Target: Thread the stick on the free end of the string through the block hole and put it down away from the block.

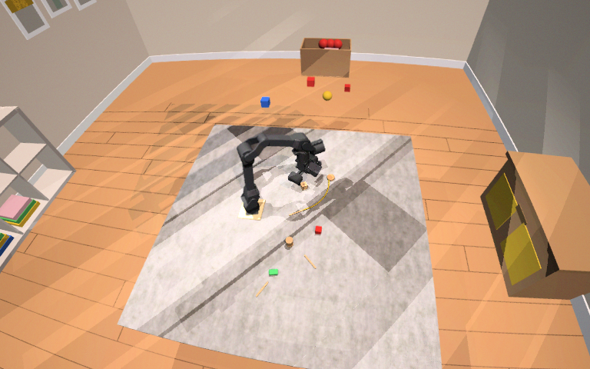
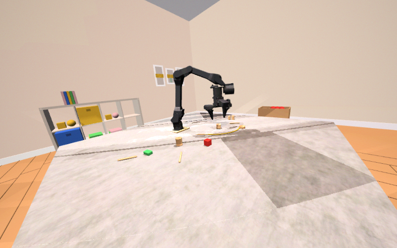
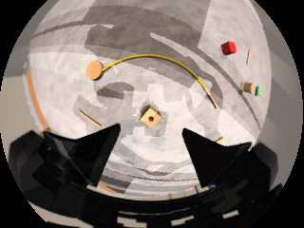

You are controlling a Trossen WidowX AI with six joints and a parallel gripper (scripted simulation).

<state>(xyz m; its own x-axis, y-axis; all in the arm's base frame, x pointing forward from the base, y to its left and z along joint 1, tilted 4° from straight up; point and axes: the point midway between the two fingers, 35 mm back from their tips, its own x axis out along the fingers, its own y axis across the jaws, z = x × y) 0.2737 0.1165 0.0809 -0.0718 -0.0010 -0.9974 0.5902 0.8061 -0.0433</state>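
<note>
Now: the small wooden block 50 mm below my gripper tip. From my gripper tip the other things lie so: round wooden button (150 mm ahead, 60 mm below, 50 mm to the left); then red cube (260 mm to the right, 60 mm below, 50 mm ahead); then loose stick (150 mm to the left, 90 mm ahead, 70 mm below).
</note>
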